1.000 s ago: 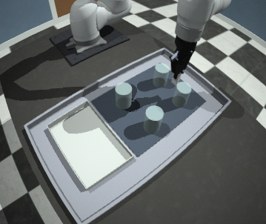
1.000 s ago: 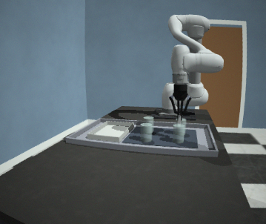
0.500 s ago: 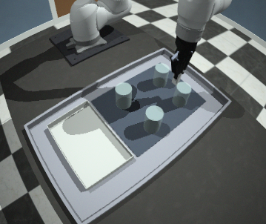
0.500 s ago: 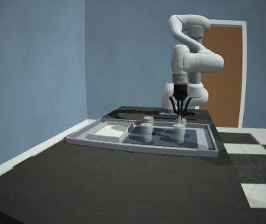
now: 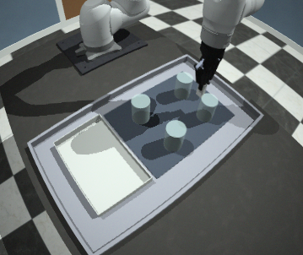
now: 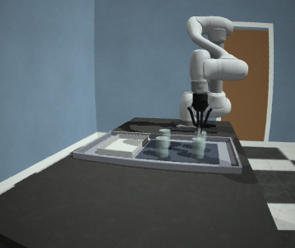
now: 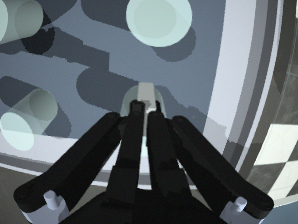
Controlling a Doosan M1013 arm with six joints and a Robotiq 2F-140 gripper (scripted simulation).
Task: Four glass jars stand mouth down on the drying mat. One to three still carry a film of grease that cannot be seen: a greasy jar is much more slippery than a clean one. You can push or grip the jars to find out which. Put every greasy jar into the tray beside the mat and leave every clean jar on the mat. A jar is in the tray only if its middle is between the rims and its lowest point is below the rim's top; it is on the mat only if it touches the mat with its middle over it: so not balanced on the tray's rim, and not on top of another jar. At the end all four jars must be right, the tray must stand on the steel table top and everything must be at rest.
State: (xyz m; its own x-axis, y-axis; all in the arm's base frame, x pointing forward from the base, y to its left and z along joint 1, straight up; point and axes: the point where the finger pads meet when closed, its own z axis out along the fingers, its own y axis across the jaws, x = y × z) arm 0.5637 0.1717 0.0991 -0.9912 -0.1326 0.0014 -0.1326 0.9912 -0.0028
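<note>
Now: hand 20 cm to the left of the steel table top, 11 cm above it and 1 cm short of it. Also, from my hand: tray 42 cm to the right, 10 cm below, 2 cm ahead; drying mat 11 cm below, 10 cm to the right, 2 cm behind.
</note>
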